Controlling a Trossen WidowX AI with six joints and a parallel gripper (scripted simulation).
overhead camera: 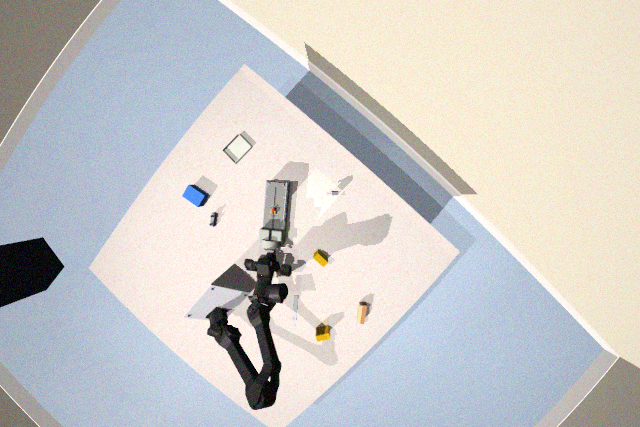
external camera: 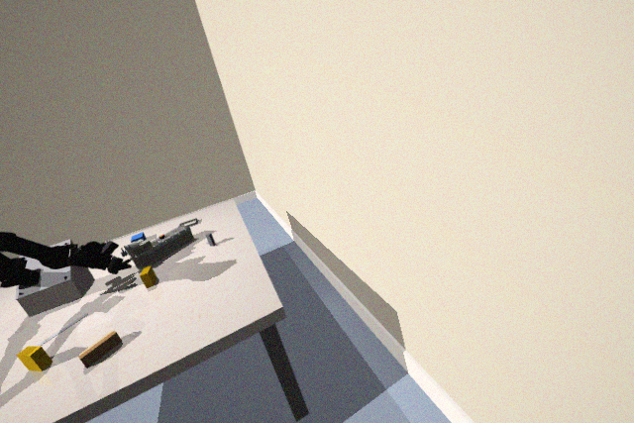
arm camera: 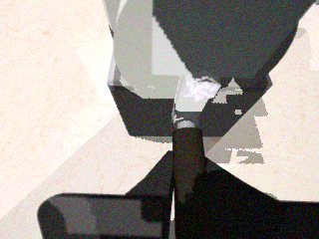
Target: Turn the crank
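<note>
Now: the crank 4 cm above my gripper tip. Also, from my gripper tip: blue block: 10 cm behind, 41 cm to the left, 1 cm below; dark brown crank handle: 1 cm behind, 1 cm to the right, 3 cm above; red pointer: 13 cm ahead, 11 cm to the left, 5 cm above.
</note>
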